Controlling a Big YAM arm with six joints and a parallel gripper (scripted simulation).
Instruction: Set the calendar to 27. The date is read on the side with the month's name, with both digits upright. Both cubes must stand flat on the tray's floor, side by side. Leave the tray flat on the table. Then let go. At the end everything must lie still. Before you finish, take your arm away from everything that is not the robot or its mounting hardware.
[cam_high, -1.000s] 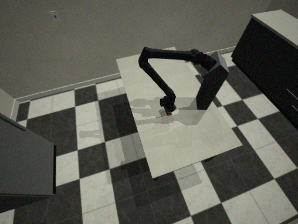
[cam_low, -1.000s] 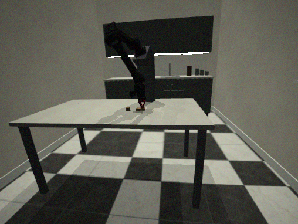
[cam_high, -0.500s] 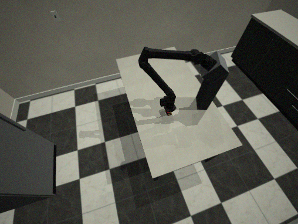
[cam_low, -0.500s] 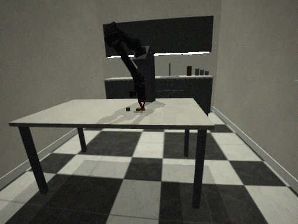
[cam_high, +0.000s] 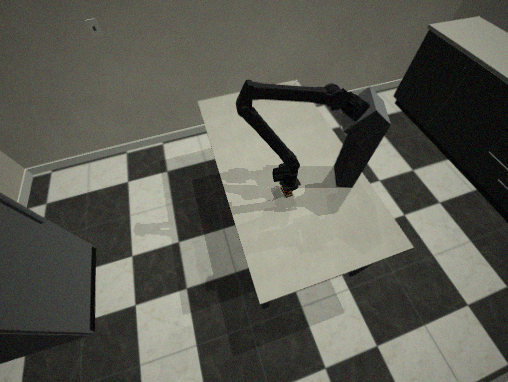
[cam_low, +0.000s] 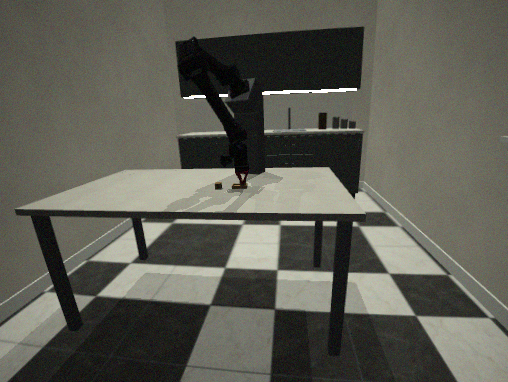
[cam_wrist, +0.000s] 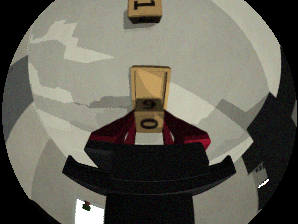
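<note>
My hand is 2 cm to the left of the wooden tray and 2 cm above it.
</note>
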